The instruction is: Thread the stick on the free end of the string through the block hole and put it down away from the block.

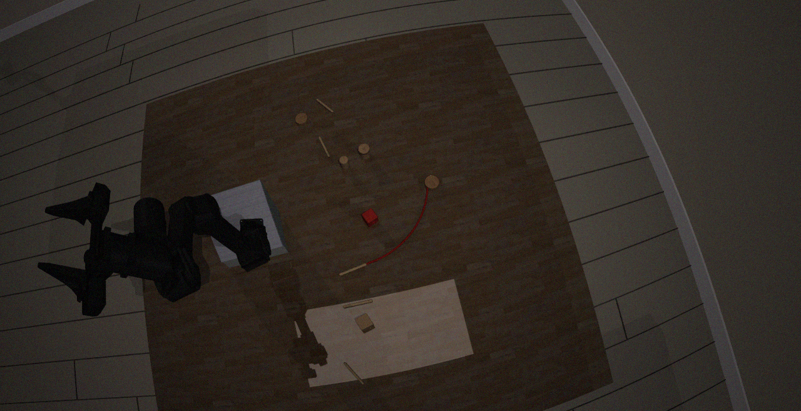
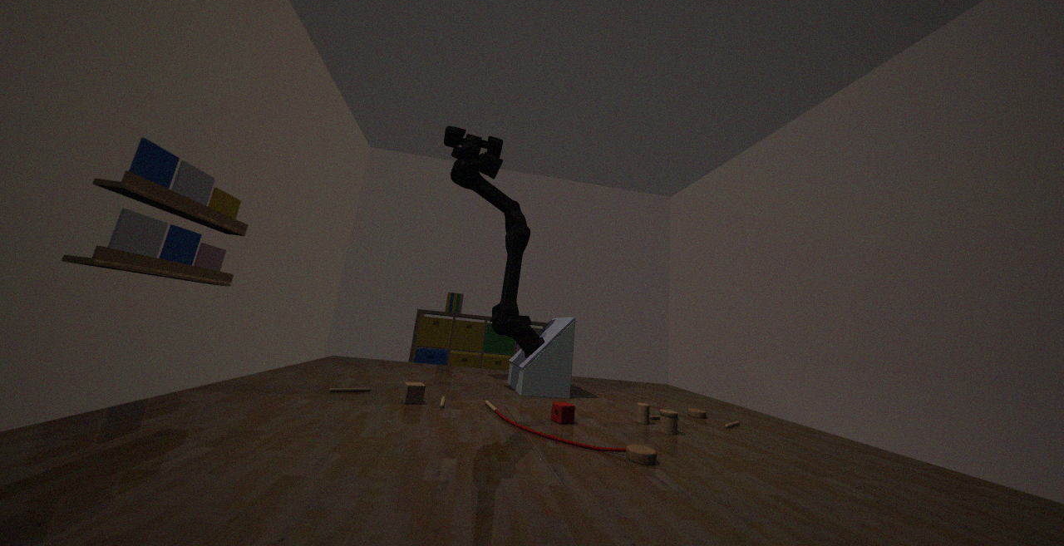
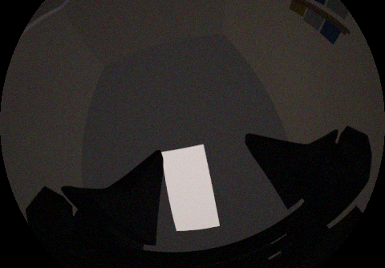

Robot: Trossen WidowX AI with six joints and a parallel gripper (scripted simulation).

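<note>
My gripper tip is now 43 cm short of the red cube, 30 cm to the right of it and 78 cm above it. Also, from my gripper tip: small wooden block 38 cm ahead, 1 cm to the left, 78 cm below.
</note>
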